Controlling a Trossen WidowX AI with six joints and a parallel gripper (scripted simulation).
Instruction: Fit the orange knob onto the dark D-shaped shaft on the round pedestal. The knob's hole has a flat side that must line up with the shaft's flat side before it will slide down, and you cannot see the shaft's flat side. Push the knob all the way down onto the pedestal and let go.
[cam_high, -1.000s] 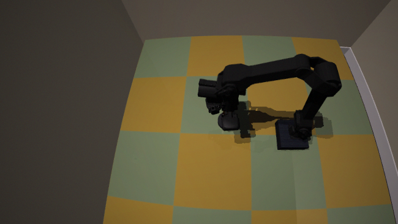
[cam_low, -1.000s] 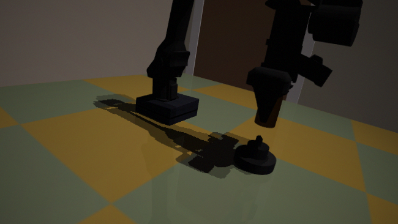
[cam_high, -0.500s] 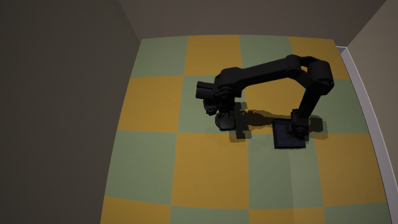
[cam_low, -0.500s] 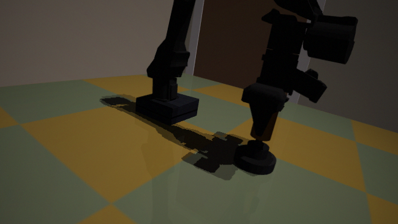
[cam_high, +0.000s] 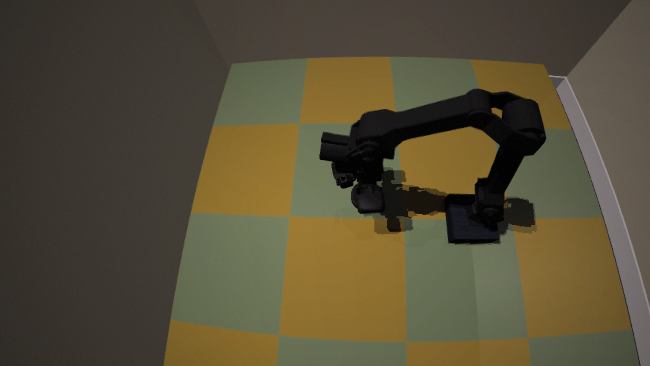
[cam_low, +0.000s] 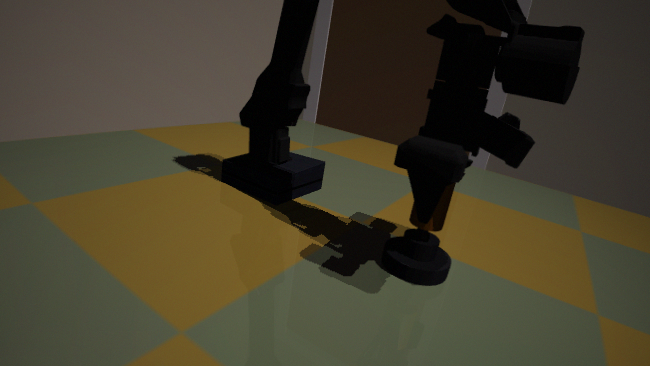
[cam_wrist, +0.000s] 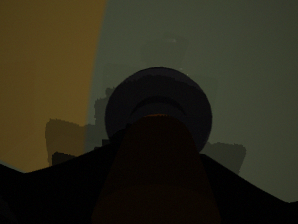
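Now: the orange knob 20 mm above my gripper tip. Round my gripper tip: dark round pedestal (40 mm below).
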